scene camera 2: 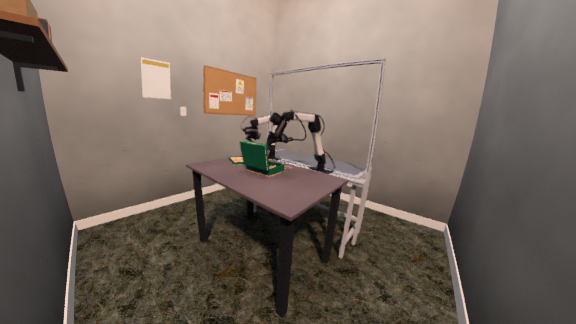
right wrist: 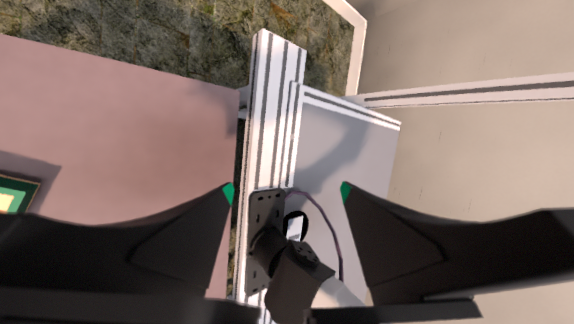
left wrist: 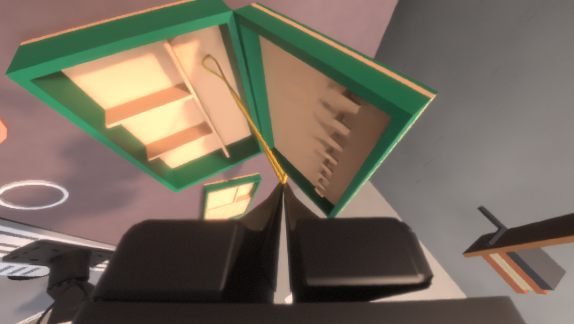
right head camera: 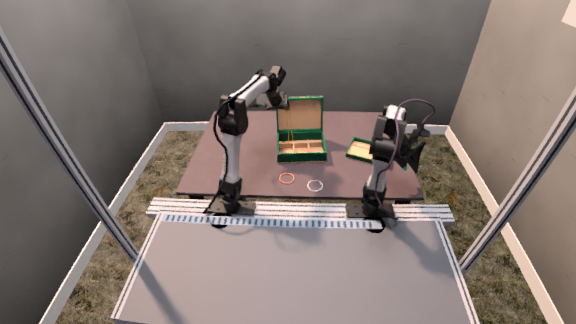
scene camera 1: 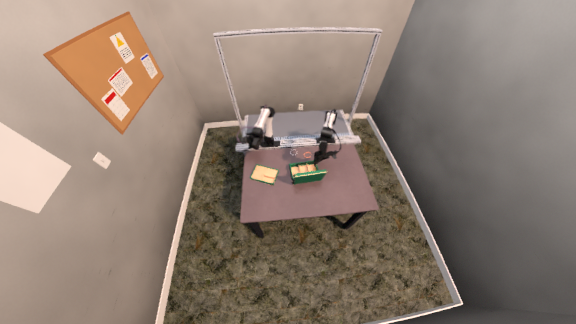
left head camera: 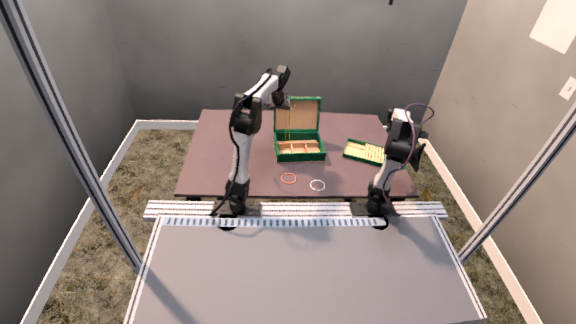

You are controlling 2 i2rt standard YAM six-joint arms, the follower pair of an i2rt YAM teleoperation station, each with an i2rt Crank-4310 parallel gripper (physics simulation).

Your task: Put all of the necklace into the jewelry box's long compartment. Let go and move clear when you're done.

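Places are measured from the left arm's base along level axes (x down, y back, z left), in centimetres.
Pixels of known places: left gripper, fingertip midpoint: point(left wrist: 283, 185) point(right head camera: 289, 110) point(scene camera 1: 314, 165) point(left head camera: 289, 110); right gripper, fingertip midpoint: point(scene camera 2: 256, 142) point(right wrist: 286, 184) point(right head camera: 411, 171) point(left head camera: 410, 170); left arm's base, link origin: point(scene camera 2: 320, 170) point(right head camera: 232, 208) point(left head camera: 237, 209); right arm's base, link origin: point(scene camera 2: 271, 158) point(right wrist: 263, 241) point(left wrist: 71, 253) point(right head camera: 369, 211) point(scene camera 1: 270, 144) point(left head camera: 372, 209).
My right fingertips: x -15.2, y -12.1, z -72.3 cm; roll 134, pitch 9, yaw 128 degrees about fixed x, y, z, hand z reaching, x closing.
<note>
For each thing: its top centre in the pictures, then the offset to it from my right fingertips. "*": a spot on its surface instead.
- long compartment, surface spot: point(left wrist: 225, 97) * dx +13.6, dy -33.2, dz +46.7 cm
- smaller green tray, top centre: point(left wrist: 230, 205) point(right head camera: 370, 149) point(left head camera: 365, 150) point(scene camera 1: 264, 173) point(scene camera 2: 239, 158) dx +11.6, dy -27.6, dz +11.5 cm
- orange ring, top centre: point(left head camera: 288, 178) point(right head camera: 286, 178) dx +13.8, dy -6.5, dz +51.3 cm
- white ring, top centre: point(left wrist: 34, 196) point(right head camera: 315, 185) point(left head camera: 317, 185) dx +13.8, dy -2.9, dz +38.3 cm
- raised lid, surface spot: point(left wrist: 320, 120) * dx -1.3, dy -39.6, dz +52.4 cm
My left gripper point(left wrist: 283, 185) is shut on a thin gold necklace point(left wrist: 243, 110) point(left head camera: 288, 125) point(right head camera: 290, 126) and holds it high over the left part of the open green jewelry box point(left head camera: 300, 156) point(right head camera: 302, 156) point(scene camera 1: 308, 177) point(scene camera 2: 255, 156). The necklace hangs as a narrow loop in front of the raised lid. In the left wrist view its lower end shows over the long compartment point(left wrist: 225, 97), the strip next to the hinge. Whether it touches the floor there is unclear. My right gripper point(right wrist: 286, 184) is open and empty, at the right of the table, away from the box.
A smaller green tray point(left head camera: 365, 152) point(scene camera 1: 264, 174) with light compartments lies right of the box in the head views. An orange ring point(left head camera: 288, 178) point(right head camera: 286, 178) and a white ring point(left head camera: 317, 185) point(right head camera: 315, 185) lie in front of the box. The raised lid point(left wrist: 320, 120) stands beside the necklace.
</note>
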